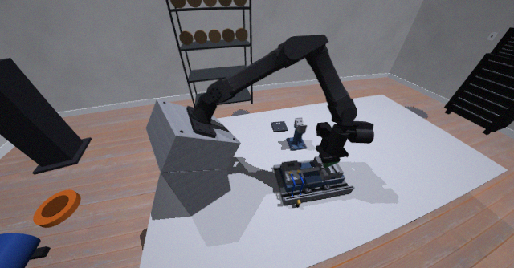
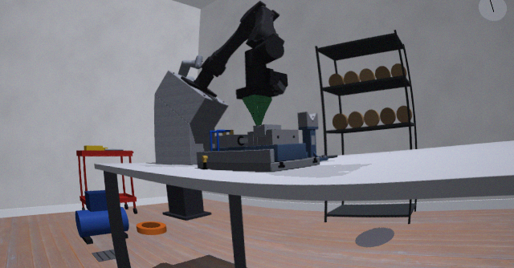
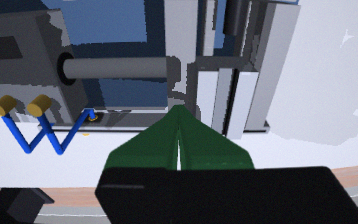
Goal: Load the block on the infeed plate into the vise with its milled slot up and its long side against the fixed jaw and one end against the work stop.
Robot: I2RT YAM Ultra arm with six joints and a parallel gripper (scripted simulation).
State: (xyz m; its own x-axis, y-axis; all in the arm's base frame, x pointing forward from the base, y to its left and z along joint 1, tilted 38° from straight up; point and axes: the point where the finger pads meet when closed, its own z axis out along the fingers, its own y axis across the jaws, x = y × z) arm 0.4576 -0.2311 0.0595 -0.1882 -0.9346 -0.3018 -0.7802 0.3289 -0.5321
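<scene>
The part lies 30 mm ahead of my hand, 10 mm to the right of it and 20 mm below it. The rest, counted from my hand: cylinder rod 50 mm behind, 30 mm to the left, 40 mm below; work stop 50 mm ahead, 60 mm to the left, 30 mm below; moving jaw 10 mm ahead, 20 mm to the left, 40 mm below.
</scene>
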